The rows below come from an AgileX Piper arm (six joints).
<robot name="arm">
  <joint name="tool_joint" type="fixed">
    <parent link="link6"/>
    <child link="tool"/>
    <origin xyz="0 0 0" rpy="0 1.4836 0"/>
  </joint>
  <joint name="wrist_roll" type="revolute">
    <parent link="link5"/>
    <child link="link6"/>
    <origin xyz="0.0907 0 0.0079"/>
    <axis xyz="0.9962 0 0.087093"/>
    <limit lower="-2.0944" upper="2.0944"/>
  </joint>
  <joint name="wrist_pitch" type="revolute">
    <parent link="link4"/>
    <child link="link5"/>
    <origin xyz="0 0 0"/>
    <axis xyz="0 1 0"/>
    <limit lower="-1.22" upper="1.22"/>
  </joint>
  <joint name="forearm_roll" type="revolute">
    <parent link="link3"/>
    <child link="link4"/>
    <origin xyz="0.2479 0 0.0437"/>
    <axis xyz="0.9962 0 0.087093"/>
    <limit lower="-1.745" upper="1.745"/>
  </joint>
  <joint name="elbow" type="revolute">
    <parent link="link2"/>
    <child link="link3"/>
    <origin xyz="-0.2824 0 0.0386"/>
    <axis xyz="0 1 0"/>
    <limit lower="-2.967" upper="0"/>
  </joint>
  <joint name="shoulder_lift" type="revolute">
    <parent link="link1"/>
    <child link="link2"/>
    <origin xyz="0 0 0"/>
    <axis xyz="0 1 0"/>
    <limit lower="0" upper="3.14"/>
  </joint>
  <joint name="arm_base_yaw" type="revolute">
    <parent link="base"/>
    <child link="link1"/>
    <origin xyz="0 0 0.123"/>
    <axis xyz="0 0 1"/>
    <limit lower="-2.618" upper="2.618"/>
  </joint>
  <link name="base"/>
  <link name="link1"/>
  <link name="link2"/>
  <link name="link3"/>
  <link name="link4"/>
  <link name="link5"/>
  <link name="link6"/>
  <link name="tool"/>
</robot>
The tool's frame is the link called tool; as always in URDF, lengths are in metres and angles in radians.
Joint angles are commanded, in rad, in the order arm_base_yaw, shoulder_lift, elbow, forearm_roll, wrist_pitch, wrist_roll. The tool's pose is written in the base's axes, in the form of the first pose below.
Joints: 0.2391, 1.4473, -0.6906, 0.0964, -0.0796, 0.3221
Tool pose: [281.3 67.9 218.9 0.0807 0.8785 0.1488 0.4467]
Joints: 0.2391, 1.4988, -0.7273, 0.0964, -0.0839, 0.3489
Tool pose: [293.0 70.7 214.4 0.0928 0.8798 0.1530 0.4404]
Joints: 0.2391, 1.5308, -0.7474, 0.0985, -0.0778, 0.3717
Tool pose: [299.3 72.2 209.9 0.1041 0.8827 0.1559 0.4309]
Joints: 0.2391, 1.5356, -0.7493, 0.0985, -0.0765, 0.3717
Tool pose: [300.0 72.4 208.9 0.1042 0.8837 0.1553 0.4291]
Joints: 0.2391, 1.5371, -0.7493, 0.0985, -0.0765, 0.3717
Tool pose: [300.1 72.5 208.4 0.1042 0.8840 0.1551 0.4285]
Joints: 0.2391, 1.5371, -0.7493, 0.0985, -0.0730, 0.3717
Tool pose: [299.9 72.4 208.1 0.1042 0.8848 0.1547 0.4270]
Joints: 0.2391, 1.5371, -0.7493, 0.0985, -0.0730, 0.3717
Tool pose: [299.9 72.4 208.1 0.1042 0.8848 0.1547 0.4270]
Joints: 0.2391, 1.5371, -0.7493, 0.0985, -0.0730, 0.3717
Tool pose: [299.9 72.4 208.1 0.1042 0.8848 0.1547 0.4270]
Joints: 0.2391, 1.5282, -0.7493, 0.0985, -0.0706, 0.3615
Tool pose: [299.1 72.3 210.7 0.0995 0.8839 0.1536 0.4305]
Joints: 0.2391, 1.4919, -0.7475, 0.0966, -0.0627, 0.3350
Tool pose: [295.0 71.4 220.7 0.0862 0.8791 0.1517 0.4436]
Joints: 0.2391, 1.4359, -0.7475, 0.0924, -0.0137, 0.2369
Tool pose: [286.9 69.8 233.8 0.0400 0.8807 0.1318 0.4533]
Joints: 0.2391, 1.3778, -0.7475, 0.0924, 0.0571, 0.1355
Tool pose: [276.6 67.9 245.3 -0.0062 0.8845 0.1102 0.4534]
